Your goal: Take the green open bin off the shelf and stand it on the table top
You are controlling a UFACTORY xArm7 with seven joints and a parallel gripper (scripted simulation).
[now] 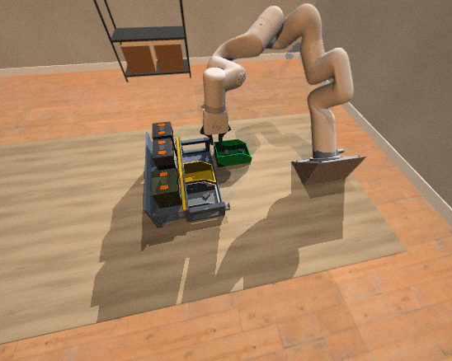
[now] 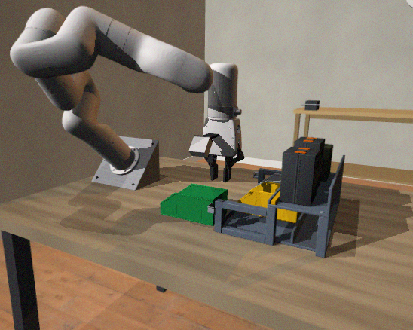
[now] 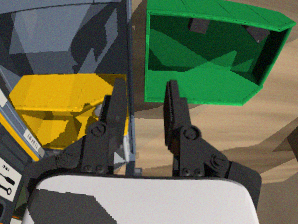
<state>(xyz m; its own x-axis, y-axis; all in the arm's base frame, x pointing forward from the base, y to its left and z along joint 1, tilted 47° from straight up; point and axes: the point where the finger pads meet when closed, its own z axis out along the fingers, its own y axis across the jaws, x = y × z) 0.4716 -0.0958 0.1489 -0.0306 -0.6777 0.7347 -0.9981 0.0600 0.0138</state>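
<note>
My hand is 80 mm past the green open bin and 100 mm above it. From my hand the other things lie so: yellow bin: 120 mm ahead, 110 mm to the left, 90 mm below; grey bin: 130 mm ahead, 220 mm to the left, 90 mm below.
</note>
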